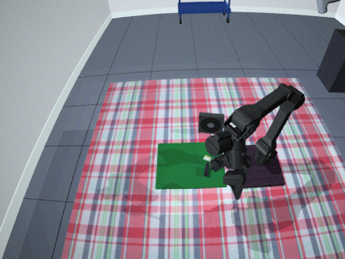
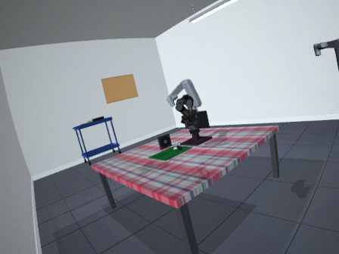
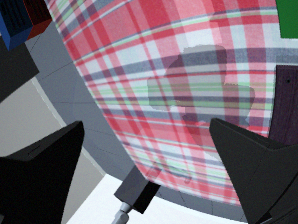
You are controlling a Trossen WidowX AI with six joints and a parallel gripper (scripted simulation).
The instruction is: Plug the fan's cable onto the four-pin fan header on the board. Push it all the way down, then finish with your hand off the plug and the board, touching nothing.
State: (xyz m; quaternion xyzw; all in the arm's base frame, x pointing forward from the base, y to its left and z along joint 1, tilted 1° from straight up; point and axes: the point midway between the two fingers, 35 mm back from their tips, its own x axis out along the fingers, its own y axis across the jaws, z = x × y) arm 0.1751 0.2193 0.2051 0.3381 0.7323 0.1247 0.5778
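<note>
Now: gripper tip 9 cm short of the dark fan plug, 19 cm to the left of it and 17 cm above it. The rest, counted from my gripper tip: black fan: 6 cm ahead, 42 cm to the right, 13 cm below; green board: 16 cm ahead, 24 cm to the right, 20 cm below; white four-pin header: 8 cm ahead, 26 cm to the right, 19 cm below.
</note>
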